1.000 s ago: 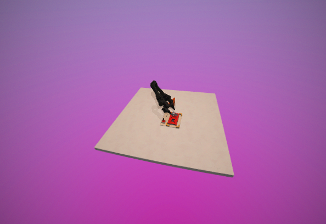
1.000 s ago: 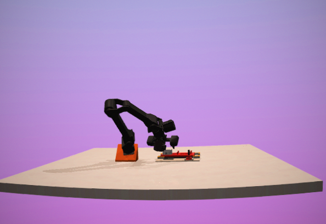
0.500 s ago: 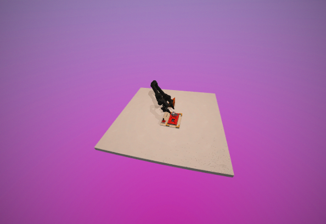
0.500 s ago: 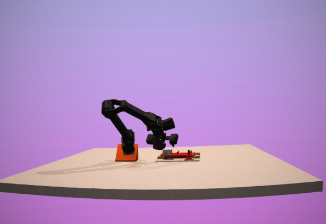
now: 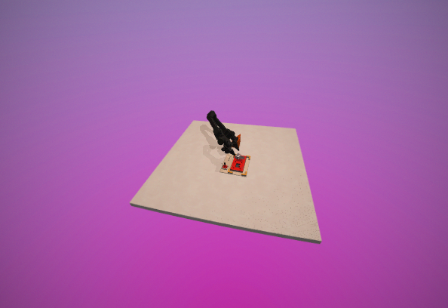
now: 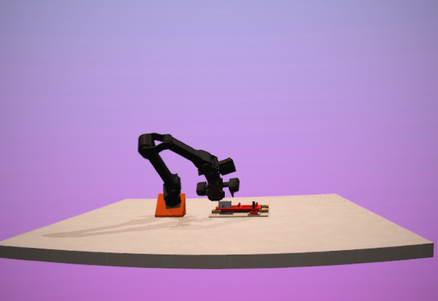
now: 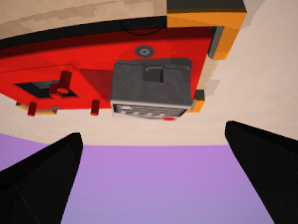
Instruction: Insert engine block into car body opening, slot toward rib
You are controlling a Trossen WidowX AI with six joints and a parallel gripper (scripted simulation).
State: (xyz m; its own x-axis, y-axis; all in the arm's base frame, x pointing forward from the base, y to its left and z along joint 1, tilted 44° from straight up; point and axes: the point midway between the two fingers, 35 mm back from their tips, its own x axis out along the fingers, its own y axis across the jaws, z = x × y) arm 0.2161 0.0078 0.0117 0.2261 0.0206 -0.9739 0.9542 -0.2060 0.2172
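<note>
My gripper tip is 1 cm short of the grey engine block and 3 cm above it.
</note>
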